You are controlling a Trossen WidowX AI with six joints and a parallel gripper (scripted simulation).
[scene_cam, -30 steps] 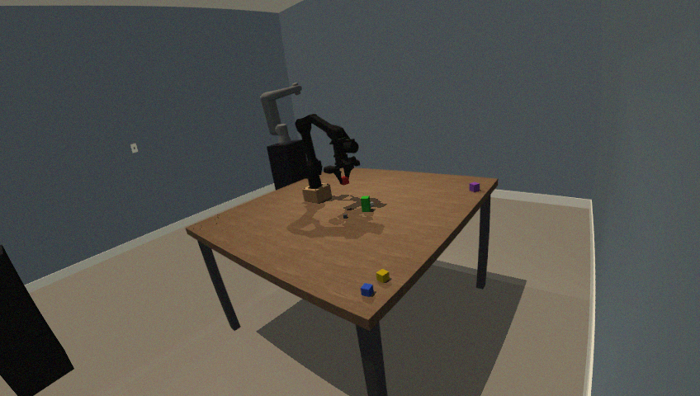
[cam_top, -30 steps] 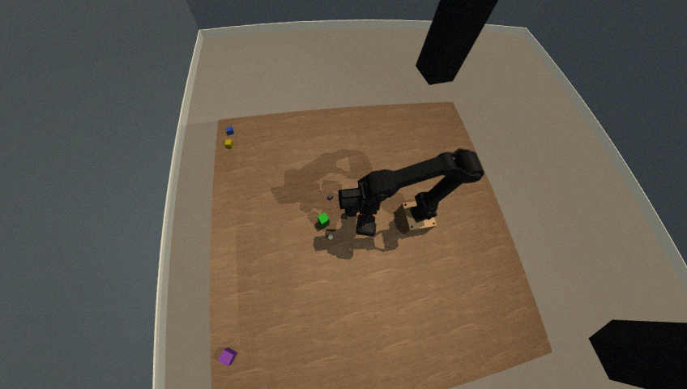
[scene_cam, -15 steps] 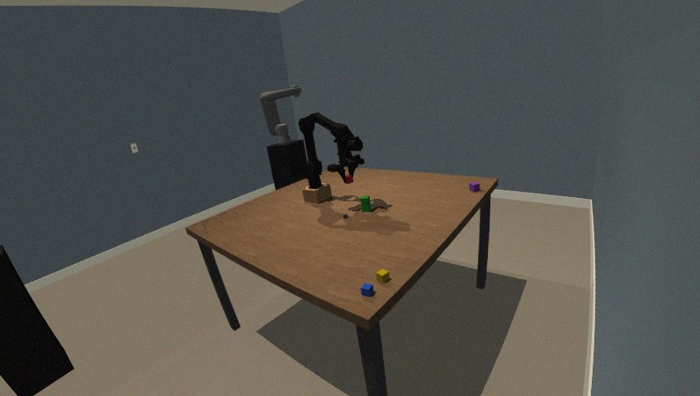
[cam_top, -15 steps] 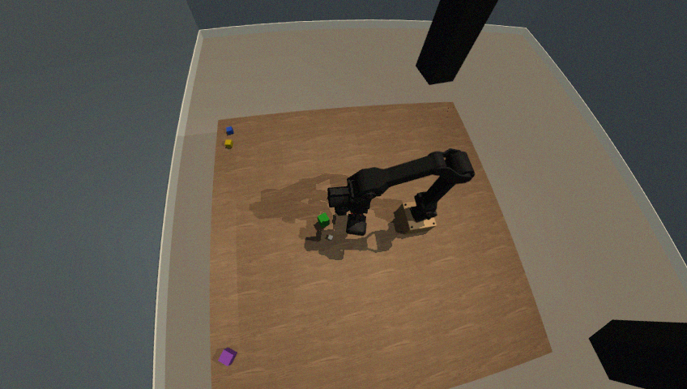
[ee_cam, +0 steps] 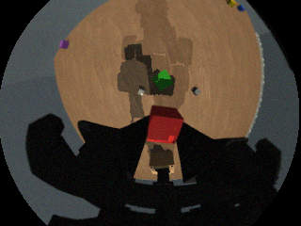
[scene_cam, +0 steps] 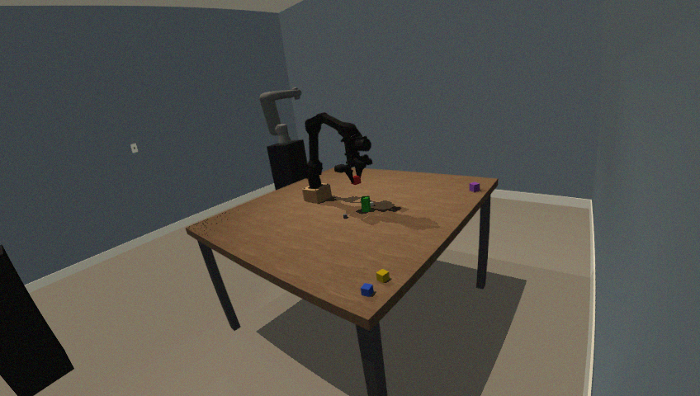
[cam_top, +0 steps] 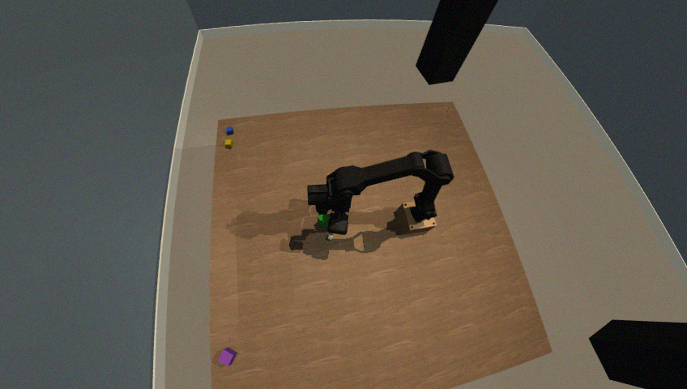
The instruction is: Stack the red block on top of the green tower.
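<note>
The small white cube lies 50 mm ahead of my gripper tip, 50 mm to the left of it and 130 mm below it. Round my gripper tip: red block 10 mm above; then purple cube 520 mm ahead, 340 mm to the left, 120 mm below; then small grey cube 10 mm behind, 120 mm to the right, 130 mm below.
</note>
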